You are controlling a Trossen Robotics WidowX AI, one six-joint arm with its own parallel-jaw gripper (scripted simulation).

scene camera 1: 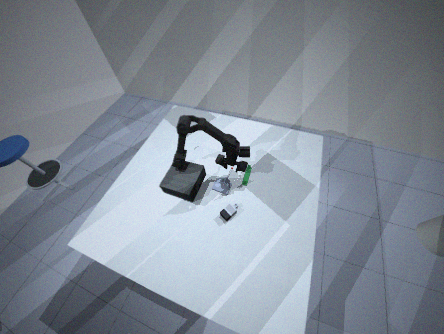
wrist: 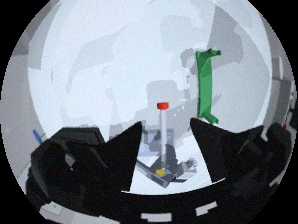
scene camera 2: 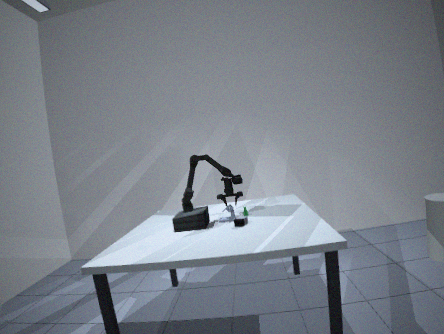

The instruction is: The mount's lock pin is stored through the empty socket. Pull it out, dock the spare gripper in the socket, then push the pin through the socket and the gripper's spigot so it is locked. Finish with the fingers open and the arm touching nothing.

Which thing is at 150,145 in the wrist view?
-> A mount.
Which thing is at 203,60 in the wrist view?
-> A green bracket.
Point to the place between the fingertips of the gripper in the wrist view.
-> At 166,123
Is the gripper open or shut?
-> Open.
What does the gripper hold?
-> Nothing.
